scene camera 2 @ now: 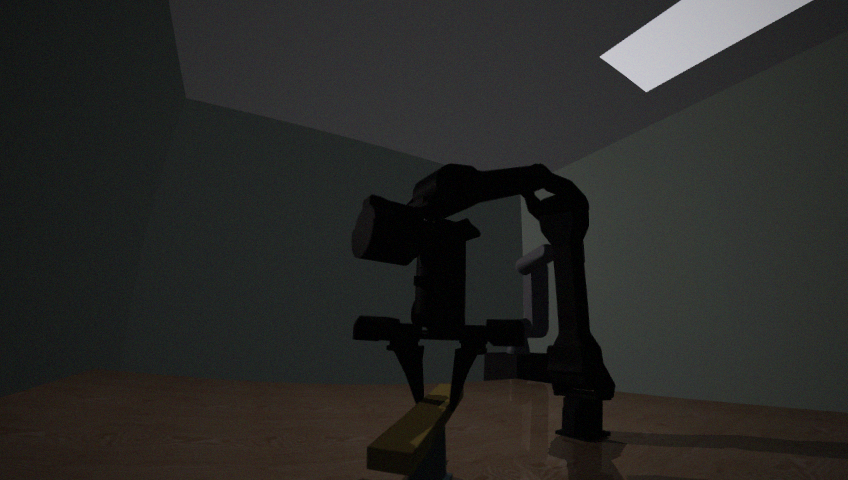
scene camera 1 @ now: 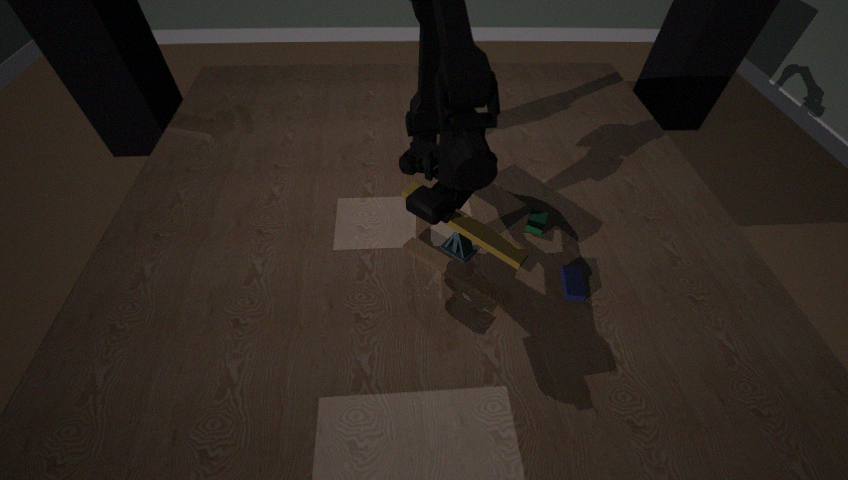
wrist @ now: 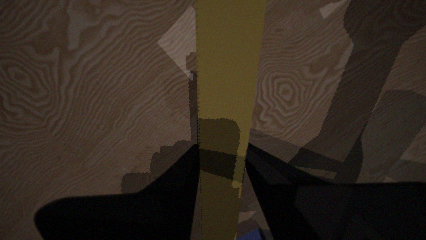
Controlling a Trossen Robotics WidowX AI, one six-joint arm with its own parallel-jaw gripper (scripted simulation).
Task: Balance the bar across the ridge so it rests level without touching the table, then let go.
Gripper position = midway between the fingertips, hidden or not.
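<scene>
Blue block [scene camera 1: 573,288]; out of frame in scene camera 2. Yellow bar [wrist: 228,47]. My gripper [scene camera 2: 436,409], also [scene camera 1: 449,216] and [wrist: 221,148].
</scene>
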